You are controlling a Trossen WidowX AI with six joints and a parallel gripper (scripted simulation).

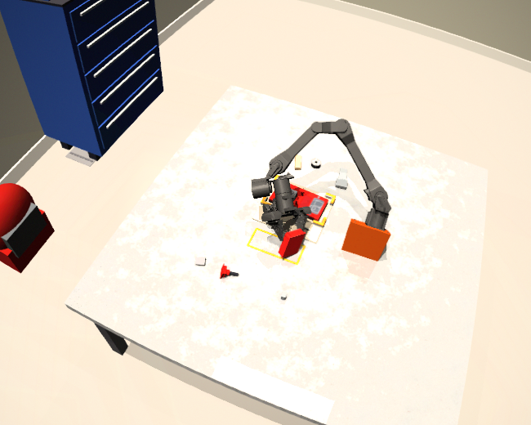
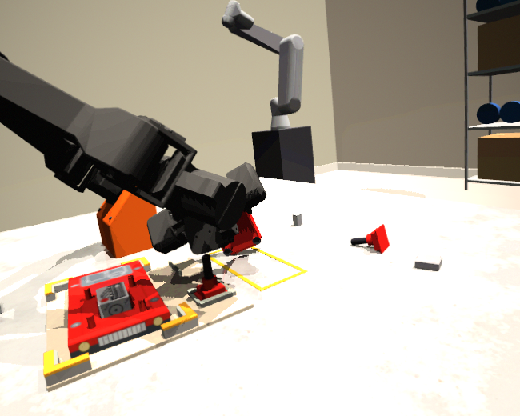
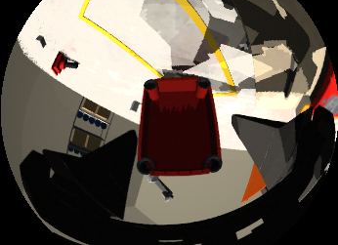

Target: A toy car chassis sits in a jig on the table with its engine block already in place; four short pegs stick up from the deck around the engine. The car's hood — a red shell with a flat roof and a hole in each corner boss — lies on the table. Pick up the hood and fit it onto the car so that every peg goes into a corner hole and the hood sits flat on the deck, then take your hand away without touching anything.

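The hood is 1 cm behind my gripper tip and 2 cm to the left of it. Also, from my gripper tip: grey engine block: 7 cm ahead, 21 cm to the right, 4 cm below.
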